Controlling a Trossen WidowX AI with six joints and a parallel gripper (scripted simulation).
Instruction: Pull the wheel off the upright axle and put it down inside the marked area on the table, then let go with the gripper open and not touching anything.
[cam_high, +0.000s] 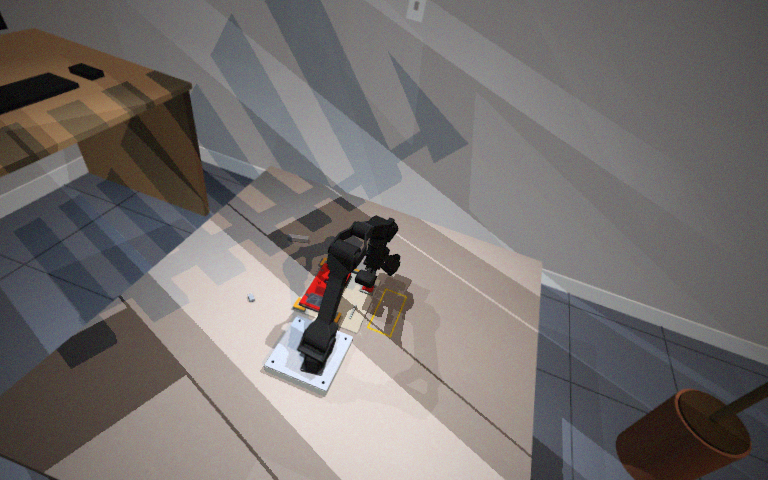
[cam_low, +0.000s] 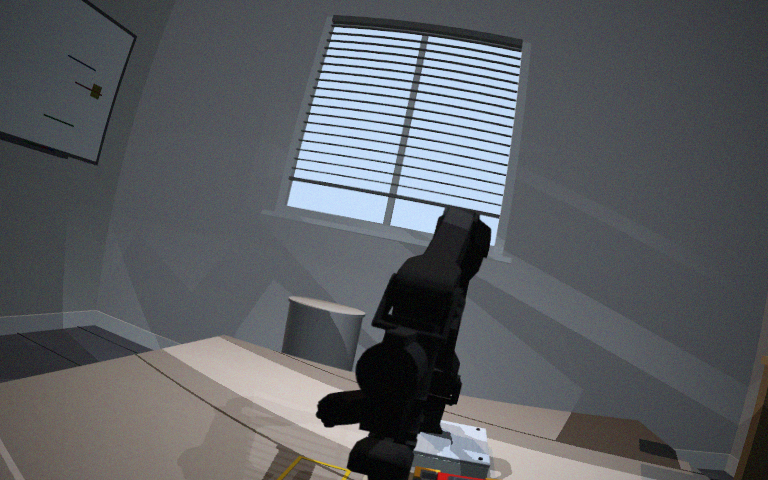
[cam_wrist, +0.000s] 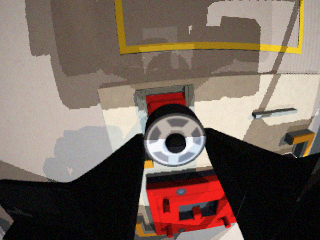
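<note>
Now: gripper tip 10 mm above the upright post.
</note>
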